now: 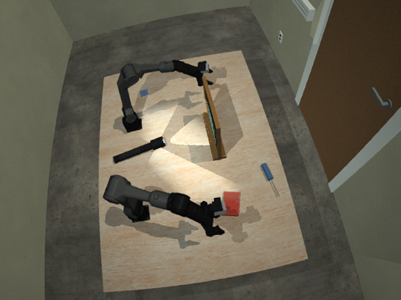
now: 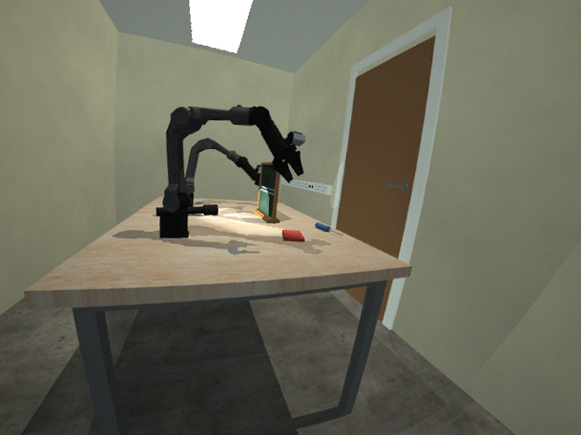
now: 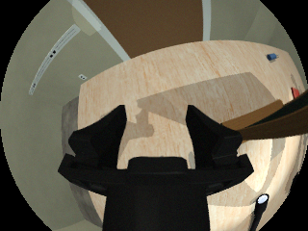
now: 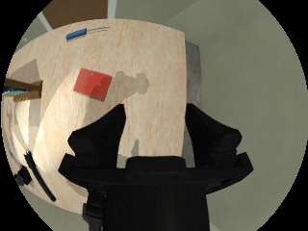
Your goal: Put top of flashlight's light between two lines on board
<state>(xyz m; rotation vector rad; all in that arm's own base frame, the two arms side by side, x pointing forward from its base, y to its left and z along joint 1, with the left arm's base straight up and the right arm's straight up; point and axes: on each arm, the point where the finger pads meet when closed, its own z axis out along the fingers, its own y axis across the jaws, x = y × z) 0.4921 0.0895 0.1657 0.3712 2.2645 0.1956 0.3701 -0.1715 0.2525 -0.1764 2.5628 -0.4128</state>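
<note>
My left gripper is now 45 cm past the black flashlight, 29 cm to the left of it and 14 cm above it. From my left hand the other things lie so: blue-handled screwdriver (18 cm ahead, 60 cm to the right, 15 cm below); then red block (4 cm behind, 67 cm to the right, 16 cm below); then framed board (5 cm behind, 27 cm to the right, 1 cm below).
Right now the framed board is 540 mm to the left of my right hand, 90 mm below it and 70 mm ahead of it. Also, from my right hand: blue-handled screwdriver 300 mm ahead, 240 mm below, 210 mm to the left; then black flashlight 520 mm to the left, 330 mm behind, 230 mm below; then red block 250 mm below, 140 mm to the left, 80 mm ahead.
</note>
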